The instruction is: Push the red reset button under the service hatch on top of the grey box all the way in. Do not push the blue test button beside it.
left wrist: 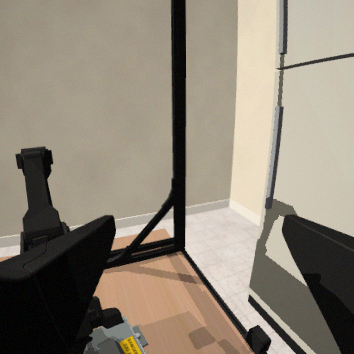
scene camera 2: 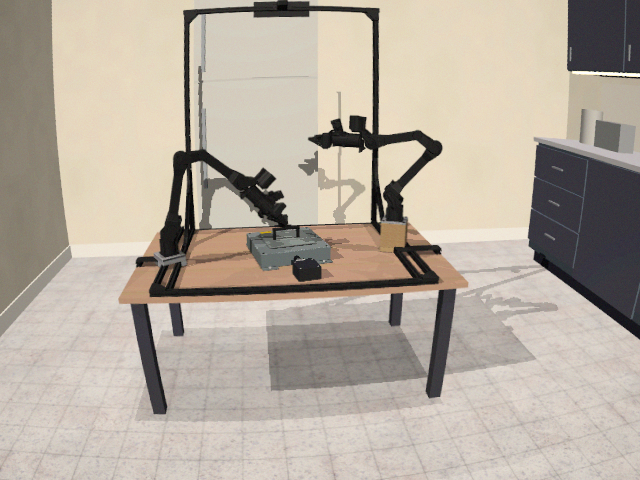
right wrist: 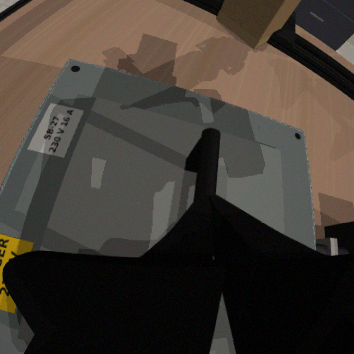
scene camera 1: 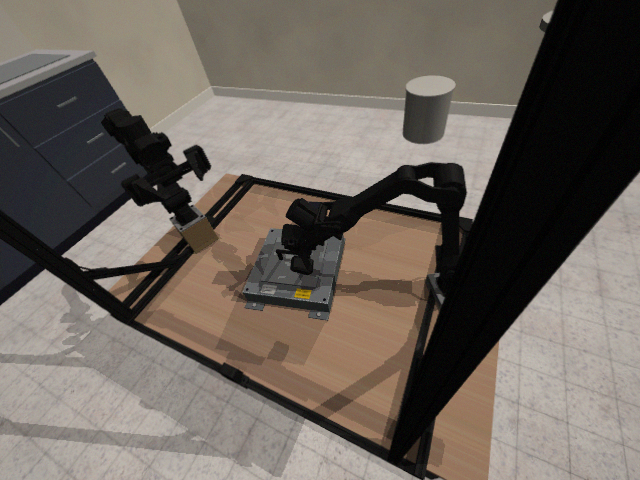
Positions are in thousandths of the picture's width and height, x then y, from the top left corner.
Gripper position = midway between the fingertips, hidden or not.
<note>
My left gripper (scene camera 1: 287,393) is open, holding nothing. I also see my right gripper (scene camera 1: 454,522) and a grey box (scene camera 2: 477,541).
My left gripper also shows in the left wrist view (left wrist: 564,631). My right gripper also shows in scene camera 2 (scene camera 2: 448,468) and in the right wrist view (right wrist: 583,575). The grey box is seen too in the right wrist view (right wrist: 117,451).
</note>
